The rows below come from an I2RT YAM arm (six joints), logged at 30 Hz.
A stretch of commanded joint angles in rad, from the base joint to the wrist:
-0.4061 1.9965 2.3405 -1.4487 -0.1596 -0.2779
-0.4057 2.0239 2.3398 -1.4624 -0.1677 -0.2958
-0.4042 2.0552 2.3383 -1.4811 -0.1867 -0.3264
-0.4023 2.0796 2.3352 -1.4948 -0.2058 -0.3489
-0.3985 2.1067 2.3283 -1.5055 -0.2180 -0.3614
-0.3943 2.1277 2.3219 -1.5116 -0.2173 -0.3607
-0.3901 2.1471 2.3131 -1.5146 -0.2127 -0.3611
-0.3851 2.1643 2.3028 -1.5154 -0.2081 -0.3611
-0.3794 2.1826 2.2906 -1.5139 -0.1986 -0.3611
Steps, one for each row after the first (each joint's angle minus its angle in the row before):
0.0004 0.0274 -0.0007 -0.0137 -0.0081 -0.0179
0.0015 0.0313 -0.0015 -0.0187 -0.0190 -0.0306
0.0019 0.0244 -0.0031 -0.0137 -0.0191 -0.0225
0.0038 0.0271 -0.0069 -0.0107 -0.0122 -0.0125
0.0042 0.0210 -0.0064 -0.0061 0.0007 0.0007
0.0042 0.0194 -0.0088 -0.0030 0.0046 -0.0004
0.0050 0.0172 -0.0103 -0.0008 0.0046 0.0000
0.0057 0.0183 -0.0122 0.0015 0.0095 0.0000

